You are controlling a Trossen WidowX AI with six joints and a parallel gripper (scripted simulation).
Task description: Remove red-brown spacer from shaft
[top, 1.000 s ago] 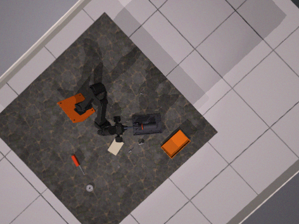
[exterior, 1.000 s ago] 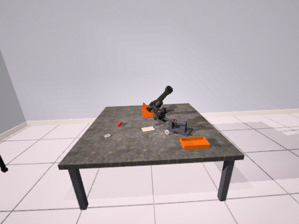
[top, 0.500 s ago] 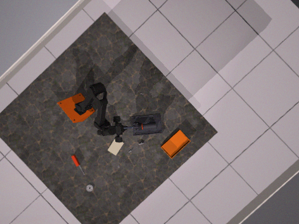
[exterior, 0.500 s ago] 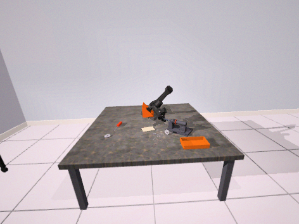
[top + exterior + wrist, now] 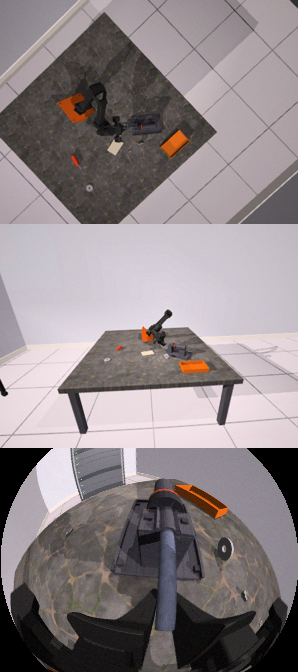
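Now: the blue-grey shaft 30 mm to the left of my gripper tip, 30 mm ahead of it and 30 mm above it. The rest, counted from my gripper tip: beige card: 180 mm to the right, 50 mm below, 40 mm ahead; red-brown spacer: 90 mm to the left, 80 mm ahead, 20 mm above; small grey part: 160 mm ahead, 30 mm below, 20 mm to the right.
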